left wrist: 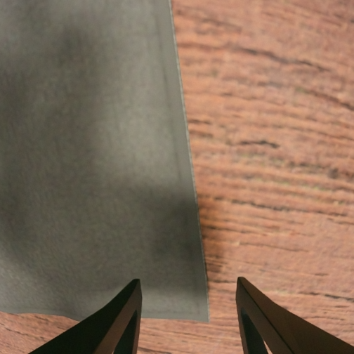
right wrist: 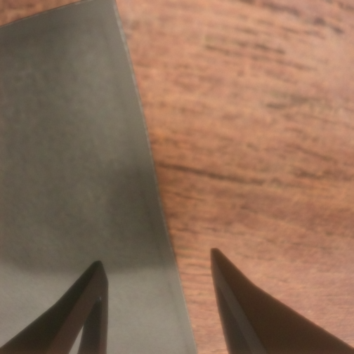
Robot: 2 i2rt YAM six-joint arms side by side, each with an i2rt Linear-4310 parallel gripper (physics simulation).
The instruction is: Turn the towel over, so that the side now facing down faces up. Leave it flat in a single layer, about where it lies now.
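Note:
The grey-green towel [left wrist: 100,150] [right wrist: 75,150] lies on the table, its visible parts smooth and without folds. In the left wrist view it fills the left side, with its right edge running down to a corner near the bottom. In the right wrist view a corner shows at the top and the right edge slants down. My left gripper [left wrist: 188,288] is open and empty above the towel's edge close to the lower corner. My right gripper [right wrist: 156,265] is open and empty, its fingertips on either side of the towel's edge as seen from above. The towel's far left part is out of view.
The wood-grained table top [left wrist: 280,150] [right wrist: 260,150] extends to the right of the towel in both views. A strip of it also shows below the towel in the left wrist view and above it in the right wrist view. Soft shadows fall on the towel.

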